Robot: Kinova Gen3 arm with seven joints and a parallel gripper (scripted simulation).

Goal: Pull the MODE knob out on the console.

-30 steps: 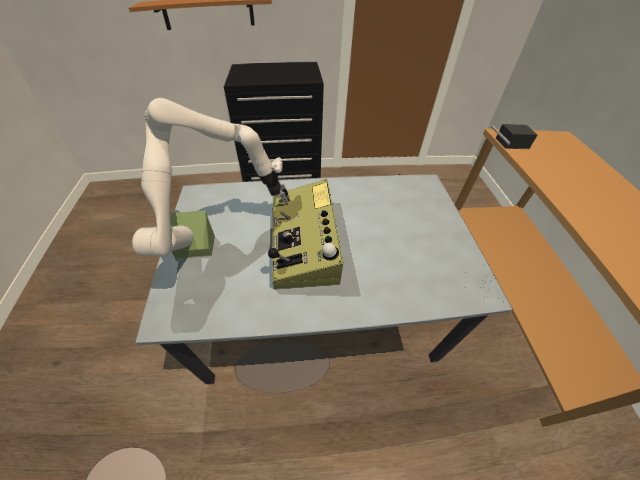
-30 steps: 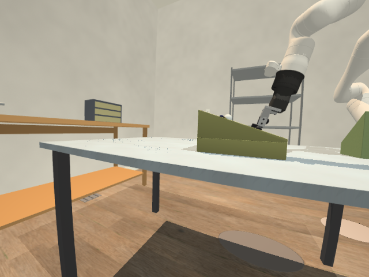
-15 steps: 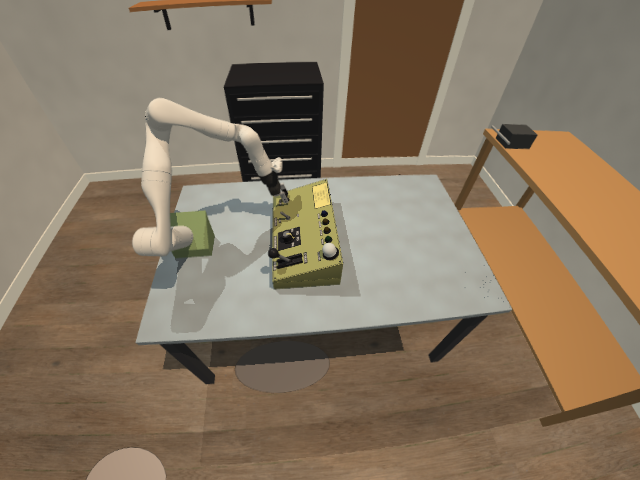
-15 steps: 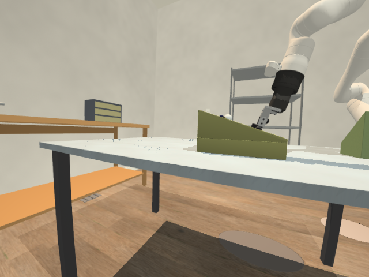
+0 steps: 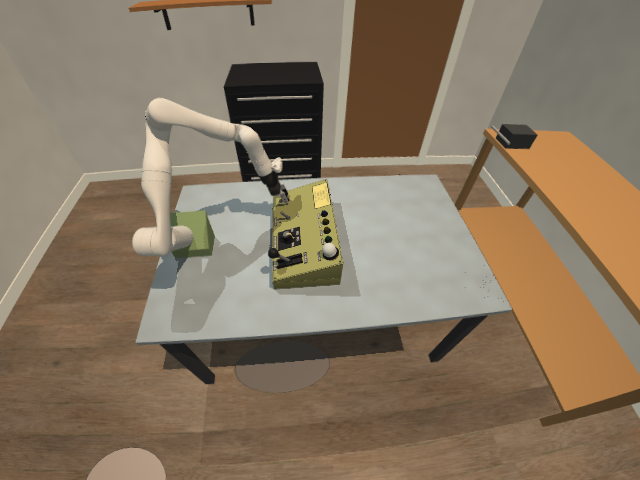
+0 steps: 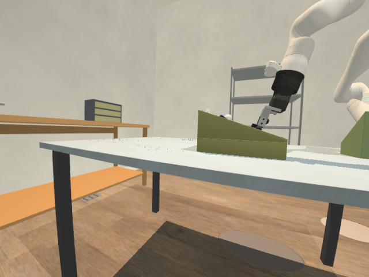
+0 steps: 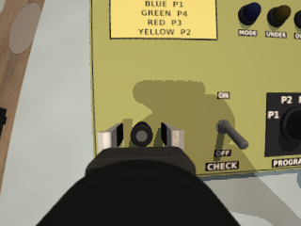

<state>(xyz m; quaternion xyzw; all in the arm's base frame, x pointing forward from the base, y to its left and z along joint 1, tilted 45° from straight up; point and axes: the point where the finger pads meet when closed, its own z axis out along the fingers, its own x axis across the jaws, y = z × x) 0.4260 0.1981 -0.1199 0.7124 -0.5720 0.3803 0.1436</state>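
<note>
My gripper is now right at the black mode knob. Also, from my hand: olive console 4 cm ahead, 18 cm to the right, 3 cm below; check toggle 1 cm ahead, 12 cm to the right, 1 cm below; program dial 3 cm ahead, 24 cm to the right, 1 cm below.
</note>
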